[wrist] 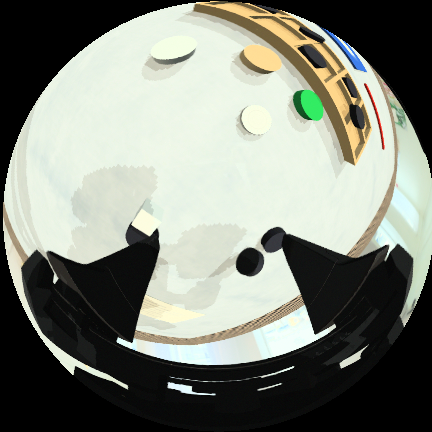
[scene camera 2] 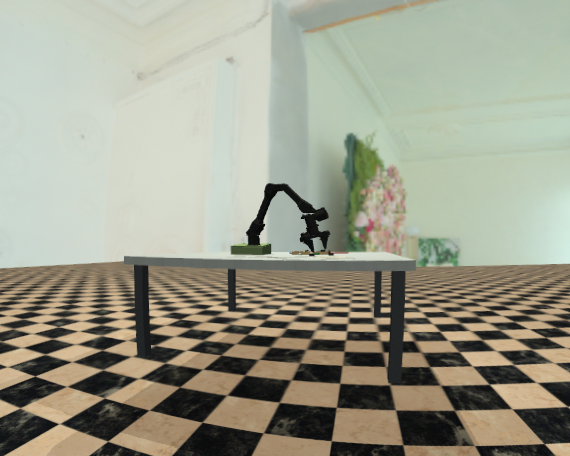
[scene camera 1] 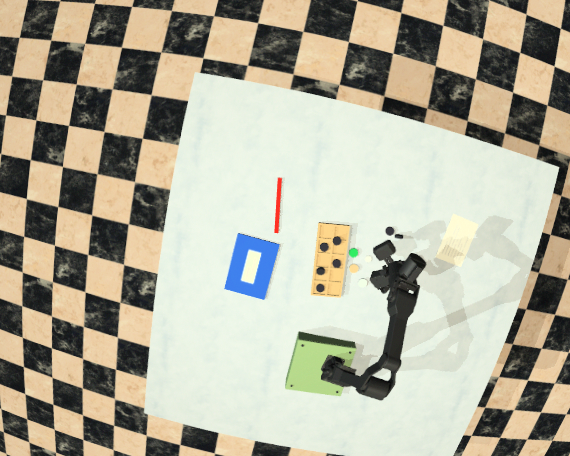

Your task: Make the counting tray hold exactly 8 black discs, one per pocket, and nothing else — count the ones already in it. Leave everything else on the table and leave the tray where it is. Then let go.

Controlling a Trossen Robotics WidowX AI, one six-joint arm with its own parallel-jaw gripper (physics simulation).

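The tan counting tray (scene camera 1: 328,231) (wrist: 354,154) holds several black discs, among them one (scene camera 1: 337,240) (wrist: 357,116) near its far end; some pockets are empty. My gripper (scene camera 1: 381,265) (scene camera 2: 318,250) (wrist: 221,241) is wide open and empty, low over the table beside the tray. One loose black disc (scene camera 1: 390,230) (wrist: 273,239) is close to the right fingertip in the wrist view. Another black disc (scene camera 1: 399,236) (wrist: 250,261) lies next to it and looks tipped on edge. A third black disc (wrist: 133,236) is partly hidden behind the left fingertip and a small pale block (wrist: 145,222).
Between tray and gripper lie a green disc (scene camera 1: 353,252) (wrist: 308,105), a tan disc (scene camera 1: 354,268) (wrist: 260,58) and white discs (scene camera 1: 368,259) (scene camera 1: 362,282) (wrist: 256,120) (wrist: 173,49). A blue board (scene camera 1: 233,267), red stick (scene camera 1: 278,205), cream paper (scene camera 1: 457,240) and green base (scene camera 1: 307,367) also show.
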